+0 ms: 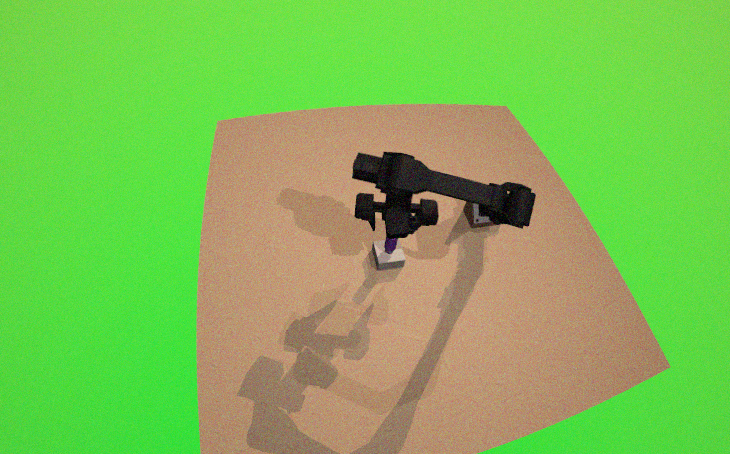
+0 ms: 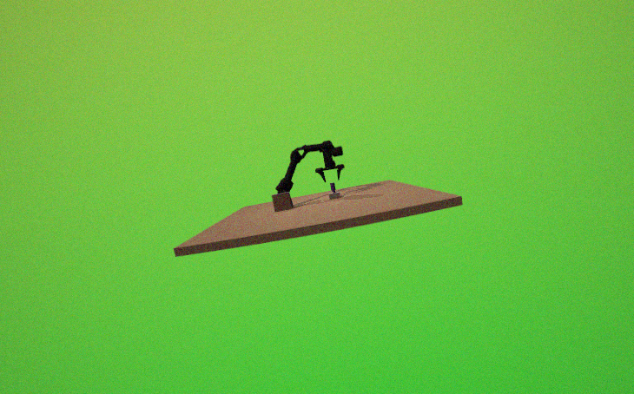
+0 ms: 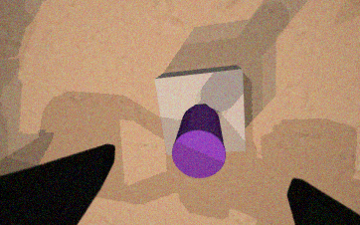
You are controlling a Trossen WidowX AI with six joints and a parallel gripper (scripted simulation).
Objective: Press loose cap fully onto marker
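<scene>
Now: gripper tip 40 mm above the purple marker cap.
</scene>
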